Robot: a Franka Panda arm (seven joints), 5 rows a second.
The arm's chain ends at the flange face. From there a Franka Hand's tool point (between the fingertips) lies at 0.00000 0.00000 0.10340 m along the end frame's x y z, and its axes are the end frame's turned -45 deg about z.
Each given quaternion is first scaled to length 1.
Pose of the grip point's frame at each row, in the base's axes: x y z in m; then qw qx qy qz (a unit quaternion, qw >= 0):
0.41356, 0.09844, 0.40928, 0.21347, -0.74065, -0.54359, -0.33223
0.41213, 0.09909, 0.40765, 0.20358, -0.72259, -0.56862, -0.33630
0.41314, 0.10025, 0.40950, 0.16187, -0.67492, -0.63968, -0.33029
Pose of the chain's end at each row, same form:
0.38667, 0.02840, 0.48043, 0.32436, -0.89229, -0.21878, -0.22525
0.38582, 0.02912, 0.47909, 0.31678, -0.88518, -0.24881, -0.23279
0.38845, 0.03396, 0.48492, 0.27594, -0.86834, -0.33271, -0.24320

